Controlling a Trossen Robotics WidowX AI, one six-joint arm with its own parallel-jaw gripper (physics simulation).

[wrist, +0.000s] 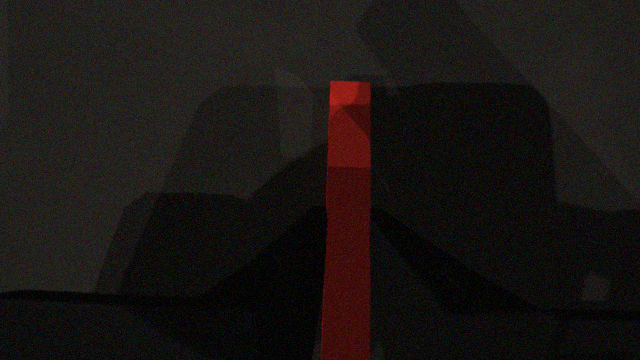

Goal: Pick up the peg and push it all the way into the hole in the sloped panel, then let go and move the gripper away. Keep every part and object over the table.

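Places are measured from the arm's base along level axes (x ahead, y left, z up), in metres.
Pixels of known places: gripper, fingertip midpoint: (pixel 345 221).
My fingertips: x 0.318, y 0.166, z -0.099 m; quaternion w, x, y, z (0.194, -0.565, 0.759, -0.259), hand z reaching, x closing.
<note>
Behind a point stands the place of what it marks.
The peg (pixel 349 145) @[x 0.338, y 0.160, z -0.088 m] is a long, square red bar. It runs upright through the middle of the wrist view, from a bright end face above the centre down past the bottom edge, so its lower end is out of view. My gripper (pixel 345 221) @[x 0.318, y 0.166, z -0.099 m] is shut on the peg, with one black finger against its left side and the other against its right side. The fingers are very dark and their outlines are hard to make out. The sloped panel and its hole do not show in the wrist view.
The dark grey table top (pixel 75 125) @[x 0.371, y 0.243, z -0.100 m] lies behind the peg. Broad overlapping shadows fall across it on both sides of the peg. The picture is dim and grainy, and no table edge can be made out.
</note>
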